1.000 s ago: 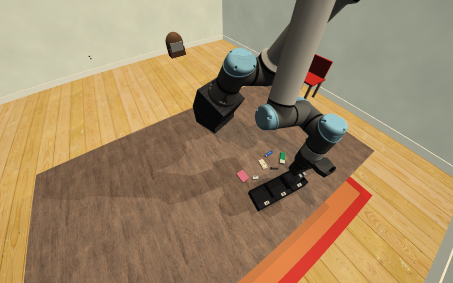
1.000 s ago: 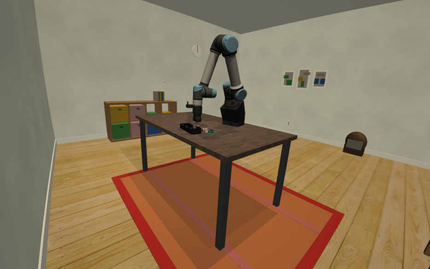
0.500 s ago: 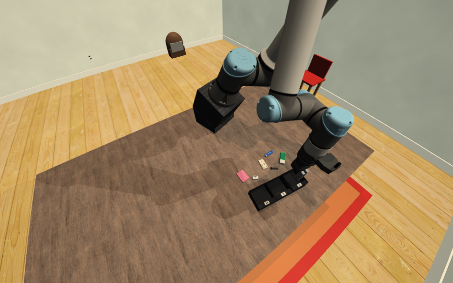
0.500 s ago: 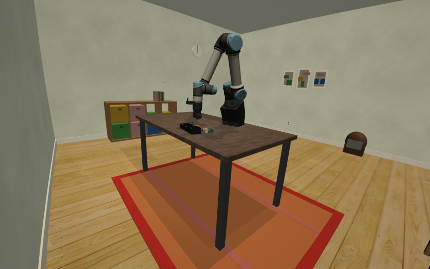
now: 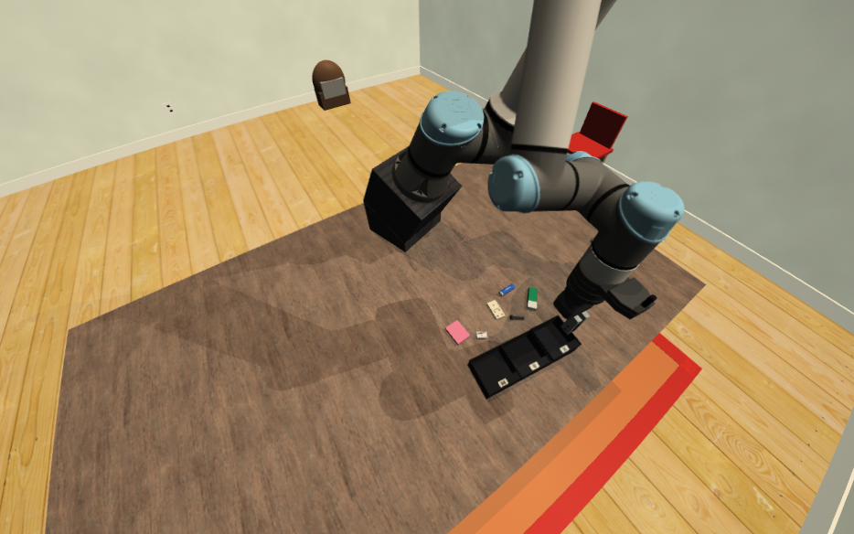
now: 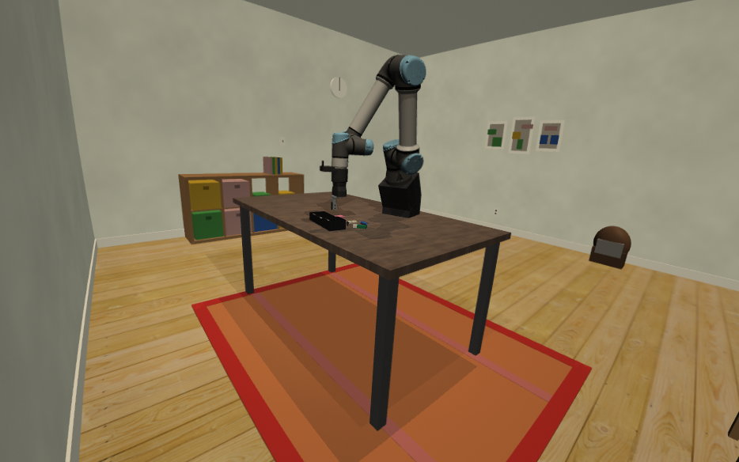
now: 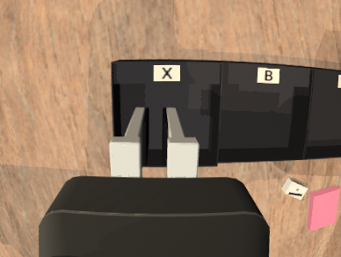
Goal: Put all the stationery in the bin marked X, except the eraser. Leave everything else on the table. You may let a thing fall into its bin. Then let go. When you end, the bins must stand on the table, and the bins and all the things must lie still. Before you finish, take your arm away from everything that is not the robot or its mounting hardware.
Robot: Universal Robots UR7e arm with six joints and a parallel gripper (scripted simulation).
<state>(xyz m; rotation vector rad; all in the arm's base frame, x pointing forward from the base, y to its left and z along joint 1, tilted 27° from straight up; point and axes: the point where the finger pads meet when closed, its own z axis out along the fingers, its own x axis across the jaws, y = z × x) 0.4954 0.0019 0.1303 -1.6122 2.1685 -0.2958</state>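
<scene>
Now: hand 13 cm past the pencil sharpener, 12 cm to the left of it and 10 cm above it. The rest, counted from my hand: white eraser: 11 cm behind, 6 cm to the left, 10 cm below; then black bolt: 11 cm behind, 2 cm to the right, 10 cm below; then black three-part bin: 3 cm behind, 9 cm to the right, 9 cm below.
</scene>
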